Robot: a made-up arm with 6 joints.
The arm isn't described. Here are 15 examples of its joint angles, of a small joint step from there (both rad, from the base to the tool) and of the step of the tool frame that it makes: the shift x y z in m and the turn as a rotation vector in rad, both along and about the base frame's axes.
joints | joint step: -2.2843 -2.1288 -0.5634 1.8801 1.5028 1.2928 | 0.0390 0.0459 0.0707 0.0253 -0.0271 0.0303
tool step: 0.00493 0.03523 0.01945 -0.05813 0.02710 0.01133
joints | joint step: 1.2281 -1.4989 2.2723 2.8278 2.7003 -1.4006 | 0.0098 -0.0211 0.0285 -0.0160 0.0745 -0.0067
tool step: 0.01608 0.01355 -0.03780 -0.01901 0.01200 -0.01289
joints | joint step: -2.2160 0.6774 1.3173 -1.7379 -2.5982 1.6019 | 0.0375 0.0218 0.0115 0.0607 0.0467 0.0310
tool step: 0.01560 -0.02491 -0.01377 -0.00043 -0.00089 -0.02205
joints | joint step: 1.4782 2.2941 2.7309 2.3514 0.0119 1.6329 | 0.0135 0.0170 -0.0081 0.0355 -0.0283 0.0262
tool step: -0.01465 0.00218 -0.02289 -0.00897 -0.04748 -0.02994
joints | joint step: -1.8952 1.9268 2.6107 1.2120 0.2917 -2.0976 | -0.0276 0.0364 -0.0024 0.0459 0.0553 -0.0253
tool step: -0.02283 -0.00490 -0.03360 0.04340 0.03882 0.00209
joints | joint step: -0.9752 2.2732 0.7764 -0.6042 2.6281 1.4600 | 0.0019 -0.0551 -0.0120 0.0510 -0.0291 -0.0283
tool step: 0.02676 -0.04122 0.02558 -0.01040 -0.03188 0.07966
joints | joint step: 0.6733 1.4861 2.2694 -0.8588 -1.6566 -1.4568 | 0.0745 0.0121 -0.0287 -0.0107 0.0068 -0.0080
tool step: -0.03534 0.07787 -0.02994 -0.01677 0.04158 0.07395
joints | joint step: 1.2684 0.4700 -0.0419 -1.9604 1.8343 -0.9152 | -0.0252 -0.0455 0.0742 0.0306 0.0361 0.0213
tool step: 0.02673 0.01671 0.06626 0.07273 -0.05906 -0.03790
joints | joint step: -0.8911 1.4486 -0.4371 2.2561 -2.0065 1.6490 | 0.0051 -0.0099 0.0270 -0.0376 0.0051 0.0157
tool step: 0.01622 -0.01924 -0.00035 -0.02853 -0.00063 -0.03576
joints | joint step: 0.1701 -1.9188 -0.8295 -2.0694 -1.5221 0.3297 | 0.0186 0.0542 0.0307 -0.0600 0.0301 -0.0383
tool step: 0.00167 0.00437 0.01788 0.02212 0.07687 0.07040
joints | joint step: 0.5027 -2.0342 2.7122 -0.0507 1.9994 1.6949 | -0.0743 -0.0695 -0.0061 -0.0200 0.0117 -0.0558
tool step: 0.03159 0.05349 -0.03008 0.07931 -0.04761 -0.06749
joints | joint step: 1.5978 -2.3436 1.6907 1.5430 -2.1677 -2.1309 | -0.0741 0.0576 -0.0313 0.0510 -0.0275 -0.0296
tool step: -0.06086 -0.06982 0.05275 -0.06441 0.02492 -0.00485
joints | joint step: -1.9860 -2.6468 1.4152 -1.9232 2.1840 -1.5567 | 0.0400 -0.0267 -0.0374 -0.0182 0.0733 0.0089
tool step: -0.02495 0.00575 -0.00451 0.06562 0.04495 0.06157
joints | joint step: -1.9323 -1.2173 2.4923 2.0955 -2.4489 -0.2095 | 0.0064 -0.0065 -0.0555 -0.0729 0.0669 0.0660
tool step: -0.00249 0.02673 0.02191 0.14119 0.03759 -0.08982
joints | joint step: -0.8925 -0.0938 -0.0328 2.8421 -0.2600 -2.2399 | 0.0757 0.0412 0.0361 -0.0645 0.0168 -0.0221
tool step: 0.03594 0.02184 0.00971 0.07039 -0.05164 0.09133
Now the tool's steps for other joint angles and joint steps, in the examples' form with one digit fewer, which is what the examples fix.
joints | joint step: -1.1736 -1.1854 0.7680 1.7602 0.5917 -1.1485 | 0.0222 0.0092 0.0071 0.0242 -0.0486 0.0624
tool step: -0.0103 -0.0085 0.0074 -0.0107 -0.0772 -0.0339
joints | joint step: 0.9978 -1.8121 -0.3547 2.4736 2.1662 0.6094 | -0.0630 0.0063 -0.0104 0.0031 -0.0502 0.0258
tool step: -0.0180 0.0330 0.0018 0.0384 -0.0081 -0.0539
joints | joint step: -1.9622 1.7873 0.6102 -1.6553 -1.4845 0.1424 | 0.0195 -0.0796 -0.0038 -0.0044 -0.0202 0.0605
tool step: -0.0071 -0.0593 0.0580 -0.1328 0.0388 0.0259
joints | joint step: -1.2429 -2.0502 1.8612 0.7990 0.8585 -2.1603 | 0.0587 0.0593 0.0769 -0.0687 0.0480 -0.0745
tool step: -0.0580 -0.0110 0.0277 -0.0221 0.0238 -0.0760
